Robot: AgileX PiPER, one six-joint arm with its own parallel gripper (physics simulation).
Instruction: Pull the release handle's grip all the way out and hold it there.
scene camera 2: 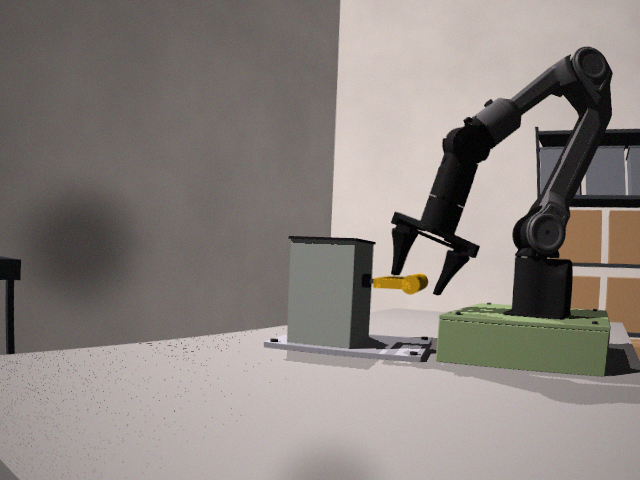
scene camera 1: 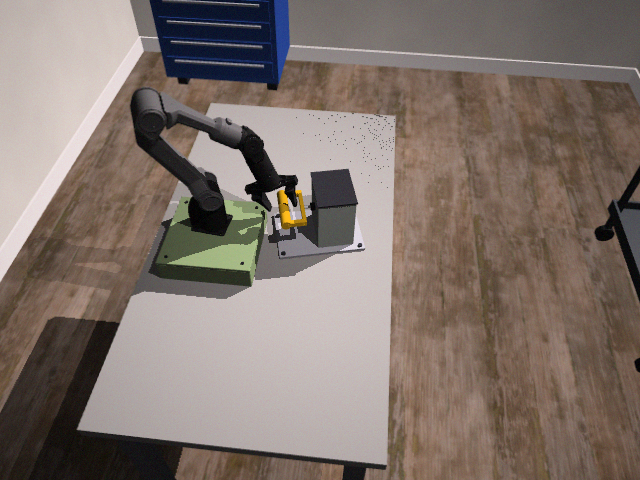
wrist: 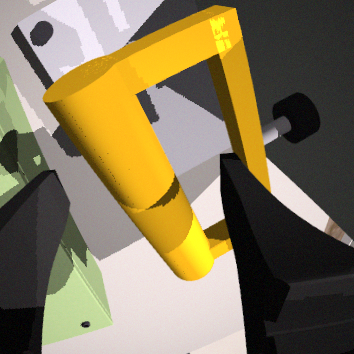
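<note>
The release handle's yellow grip (scene camera 1: 285,219) (scene camera 2: 413,284) (wrist: 115,135) is a round bar on a rectangular frame. A short rod (wrist: 271,132) joins the frame to a black collar (wrist: 300,117) on the grey-green housing (scene camera 1: 336,227) (scene camera 2: 328,294). My gripper (scene camera 1: 282,206) (scene camera 2: 416,284) (wrist: 137,180) is open, with its fingers on either side of the grip bar near one end. One fingertip is at the frame opening between bar and housing; the other is on the robot-base side, apart from the bar. Whether either finger touches the handle cannot be told.
The housing stands on a pale plate (scene camera 1: 310,252) (scene camera 2: 385,352) bolted at its corners. The green base block (scene camera 1: 206,274) (scene camera 2: 522,346) (wrist: 75,312) under the arm stands close to the handle. A blue drawer cabinet (scene camera 1: 219,33) stands behind the table (scene camera 1: 248,361).
</note>
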